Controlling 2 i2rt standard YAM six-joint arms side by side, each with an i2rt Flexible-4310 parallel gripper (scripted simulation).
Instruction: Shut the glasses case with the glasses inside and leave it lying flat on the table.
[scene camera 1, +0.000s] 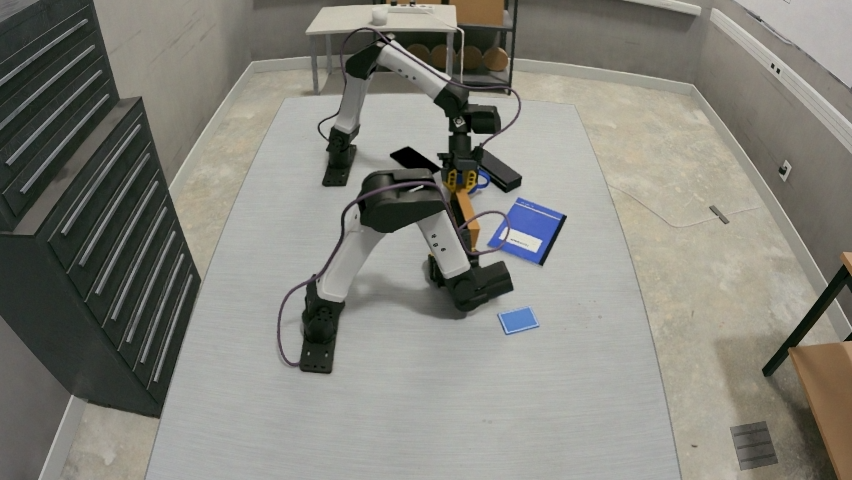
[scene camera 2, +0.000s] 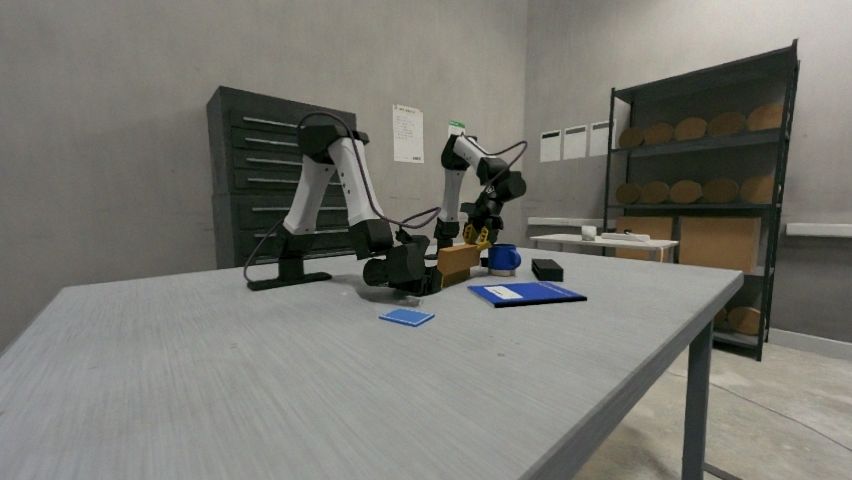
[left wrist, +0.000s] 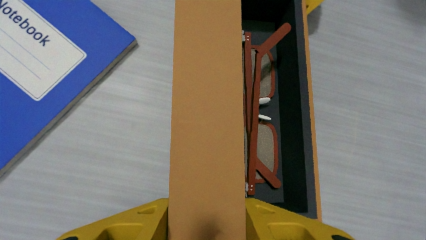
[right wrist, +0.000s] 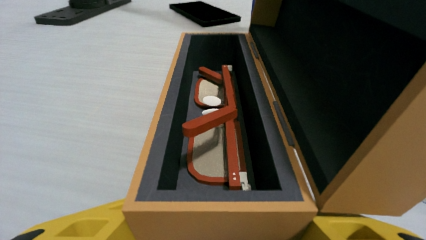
Scene:
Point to my right gripper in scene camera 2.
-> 430, 279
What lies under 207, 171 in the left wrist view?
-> A lid.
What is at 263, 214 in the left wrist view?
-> My left gripper.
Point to a black box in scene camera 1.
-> At 504, 177

